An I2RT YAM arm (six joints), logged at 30 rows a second.
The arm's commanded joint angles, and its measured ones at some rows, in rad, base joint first. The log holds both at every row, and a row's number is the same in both.
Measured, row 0:
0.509, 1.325, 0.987, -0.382, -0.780, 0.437
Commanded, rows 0 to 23:
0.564, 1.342, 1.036, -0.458, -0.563, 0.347
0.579, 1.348, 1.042, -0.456, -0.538, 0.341
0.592, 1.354, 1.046, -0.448, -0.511, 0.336
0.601, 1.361, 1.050, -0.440, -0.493, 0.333
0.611, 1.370, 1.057, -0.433, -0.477, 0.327
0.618, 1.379, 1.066, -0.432, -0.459, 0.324
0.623, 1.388, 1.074, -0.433, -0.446, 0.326
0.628, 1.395, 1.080, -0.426, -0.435, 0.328
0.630, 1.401, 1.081, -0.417, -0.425, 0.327
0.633, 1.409, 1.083, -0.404, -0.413, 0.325
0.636, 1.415, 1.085, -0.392, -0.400, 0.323
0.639, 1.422, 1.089, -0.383, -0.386, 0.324
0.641, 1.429, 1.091, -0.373, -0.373, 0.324
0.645, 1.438, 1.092, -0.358, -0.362, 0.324
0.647, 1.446, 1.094, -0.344, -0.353, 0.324
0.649, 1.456, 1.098, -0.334, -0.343, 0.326
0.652, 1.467, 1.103, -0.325, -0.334, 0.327
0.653, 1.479, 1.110, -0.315, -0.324, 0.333
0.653, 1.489, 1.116, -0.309, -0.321, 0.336
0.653, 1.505, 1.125, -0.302, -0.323, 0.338
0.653, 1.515, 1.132, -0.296, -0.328, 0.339
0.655, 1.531, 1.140, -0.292, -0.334, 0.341
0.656, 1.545, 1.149, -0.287, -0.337, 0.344
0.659, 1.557, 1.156, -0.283, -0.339, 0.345
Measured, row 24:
0.651, 1.530, 1.118, -0.324, -0.351, 0.338
